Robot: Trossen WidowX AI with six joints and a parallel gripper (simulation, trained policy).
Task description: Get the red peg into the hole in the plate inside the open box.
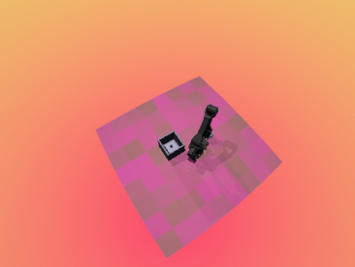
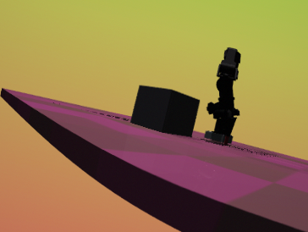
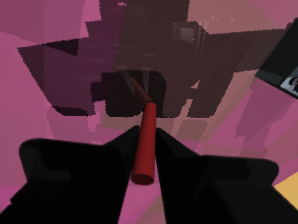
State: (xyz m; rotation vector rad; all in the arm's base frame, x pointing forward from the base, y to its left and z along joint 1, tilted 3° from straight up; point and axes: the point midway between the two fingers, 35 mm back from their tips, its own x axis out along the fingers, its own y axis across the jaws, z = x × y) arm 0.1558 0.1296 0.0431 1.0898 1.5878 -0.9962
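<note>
My gripper tip is now 180 mm to the left of the light grey plate, 180 mm short of it and 10 mm below it. From my gripper tip the other things lie so: red peg (10 mm above).
</note>
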